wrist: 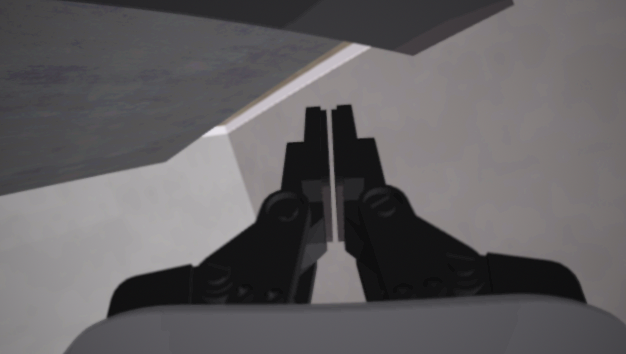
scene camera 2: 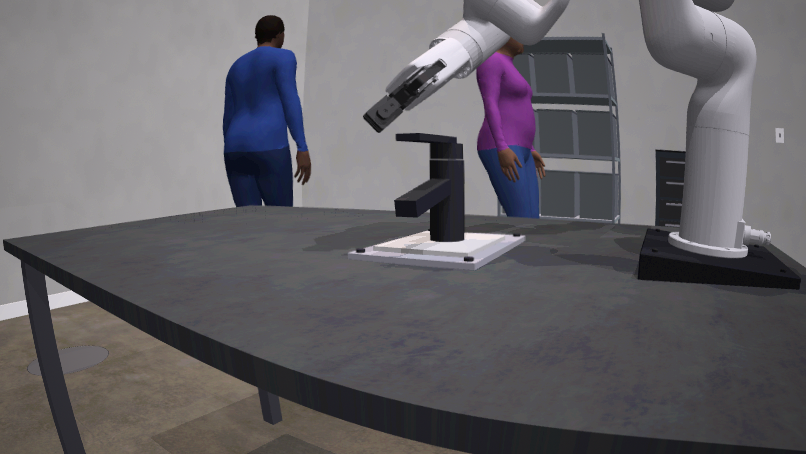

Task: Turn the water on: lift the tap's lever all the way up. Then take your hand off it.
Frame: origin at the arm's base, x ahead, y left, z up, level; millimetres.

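Where they show: gripper, fingertip midpoint: (wrist: 330, 138) (scene camera 2: 372, 123); arm's base at its link origin: (scene camera 2: 707, 247).
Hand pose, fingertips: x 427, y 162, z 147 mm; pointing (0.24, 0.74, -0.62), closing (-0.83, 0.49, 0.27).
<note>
Things, the pixels of their top centre, and the offset from my fingertips. "pt": a spot on its surface instead. Level surfaces: height alone.
- black tap at a spot on its surface: (scene camera 2: 447, 197) pt 49 mm back, 96 mm right, 98 mm down
- base plate at its top centre: (scene camera 2: 447, 240) 36 mm back, 116 mm right, 160 mm down
- dark table at its surface level: 172 mm down
The black tap (scene camera 2: 447, 197) stands upright on a white base plate, its square spout pointing left in the scene view. Its flat lever (scene camera 2: 424, 137) sits on top and lies nearly level, its free end out to the left. In the wrist view the lever (wrist: 350, 22) crosses the top of the picture as a dark grey slab. My gripper (scene camera 2: 373, 123) (wrist: 330, 138) is shut with nothing between its fingers. It points down to the left, its tips a little above and to the left of the lever's free end, with a visible gap between them.
The base plate (scene camera 2: 417, 260) lies on the dark table (scene camera 2: 349, 315). My arm's black mount (scene camera 2: 716, 273) stands at the right of the table. A person in blue (scene camera 2: 259, 101), a person in purple (scene camera 2: 507, 107) and a shelf rack (scene camera 2: 615, 135) are behind the table.
</note>
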